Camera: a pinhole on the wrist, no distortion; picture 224 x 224 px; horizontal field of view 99.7 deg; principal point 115.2 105.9 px. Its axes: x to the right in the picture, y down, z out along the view. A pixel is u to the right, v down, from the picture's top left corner.
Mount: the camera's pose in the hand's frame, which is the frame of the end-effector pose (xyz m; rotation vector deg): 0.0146 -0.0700 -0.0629 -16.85 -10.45 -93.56
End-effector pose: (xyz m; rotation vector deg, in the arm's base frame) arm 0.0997 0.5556 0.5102 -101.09 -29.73 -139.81
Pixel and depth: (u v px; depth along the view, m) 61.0 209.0 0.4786
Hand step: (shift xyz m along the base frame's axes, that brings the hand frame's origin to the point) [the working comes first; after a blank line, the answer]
In the camera's frame: -0.2746 0.5223 0.4786

0.1353 -0.1045 0.6933
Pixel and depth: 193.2 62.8 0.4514
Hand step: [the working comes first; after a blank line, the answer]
In the camera's frame: 0.3727 -0.2059 0.4514

0.4301 0.3928 -0.0914
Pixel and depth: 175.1 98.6 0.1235
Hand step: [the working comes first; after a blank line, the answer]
In the camera's frame: 0.0783 -0.0095 0.1235

0.0395 0.1275 0.0074
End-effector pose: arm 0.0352 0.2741 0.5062 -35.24 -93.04 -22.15
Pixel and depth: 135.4 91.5 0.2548
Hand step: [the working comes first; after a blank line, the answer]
In the camera's frame: 0.0545 -0.0388 0.2548

-0.1848 0.0783 -0.0322
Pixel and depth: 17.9 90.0 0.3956
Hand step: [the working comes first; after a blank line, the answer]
In the camera's frame: -0.4074 -0.0666 0.3956

0.1028 0.4656 -0.0666
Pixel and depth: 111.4 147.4 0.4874
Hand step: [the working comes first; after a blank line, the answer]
In the camera's frame: -0.0196 0.2141 0.4874

-0.2809 0.3249 0.1991
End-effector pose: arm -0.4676 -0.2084 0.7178 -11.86 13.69 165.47
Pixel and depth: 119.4 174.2 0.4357
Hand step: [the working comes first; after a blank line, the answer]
In the camera's frame: 0.0194 0.3150 0.4357

-0.3920 0.1287 0.2761
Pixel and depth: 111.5 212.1 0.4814
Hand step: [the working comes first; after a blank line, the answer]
In the camera's frame: -0.0189 0.5411 0.4814

-0.6241 0.1539 0.2624
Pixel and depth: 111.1 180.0 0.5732
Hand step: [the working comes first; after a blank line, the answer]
In the camera's frame: -0.0249 0.4496 0.5732

-0.5648 0.1129 0.3703
